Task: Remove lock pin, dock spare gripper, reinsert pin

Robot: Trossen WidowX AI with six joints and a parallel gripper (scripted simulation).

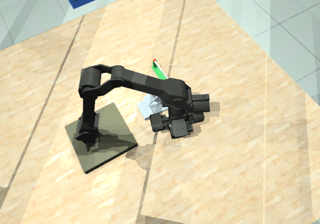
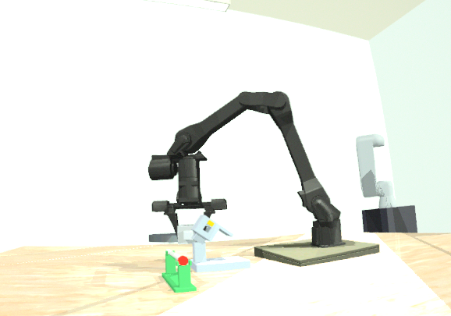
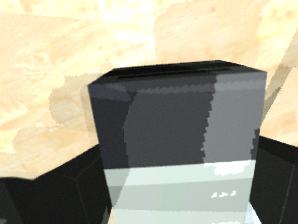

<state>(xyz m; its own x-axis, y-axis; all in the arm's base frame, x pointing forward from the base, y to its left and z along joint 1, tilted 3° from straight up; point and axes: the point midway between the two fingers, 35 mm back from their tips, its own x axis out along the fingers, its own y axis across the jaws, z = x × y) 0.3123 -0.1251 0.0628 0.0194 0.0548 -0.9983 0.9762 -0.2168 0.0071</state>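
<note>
Right now my gripper tip is 20 mm below the spare gripper and 10 mm to the right of it. Round my gripper tip: green cradle: 270 mm to the left, 60 mm ahead, 30 mm below; mount: 150 mm to the left, 20 mm behind.
</note>
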